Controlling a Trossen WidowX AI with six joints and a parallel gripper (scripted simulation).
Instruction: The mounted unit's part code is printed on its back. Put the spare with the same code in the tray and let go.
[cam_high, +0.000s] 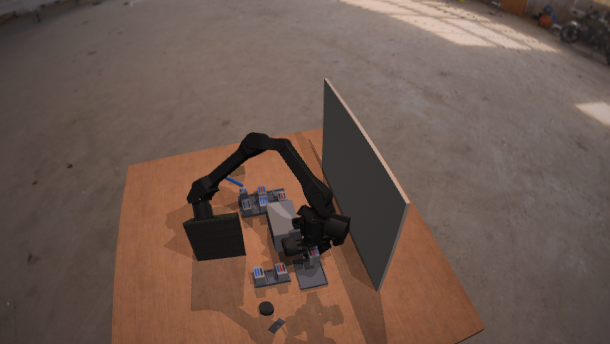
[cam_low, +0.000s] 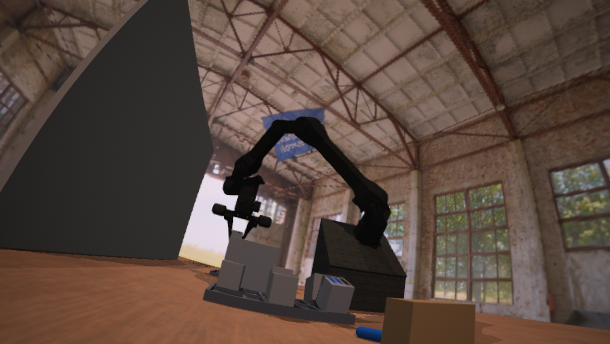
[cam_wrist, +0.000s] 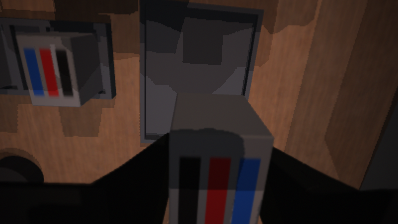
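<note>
The dark tray is 10 mm behind my gripper tip and 100 mm below it. Also, from my gripper tip: flat dark piece: 180 mm behind, 180 mm to the right, 110 mm below; black puck: 190 mm behind, 100 mm to the right, 100 mm below; grey mounted unit: 40 mm behind, 220 mm to the left, 60 mm below.
</note>
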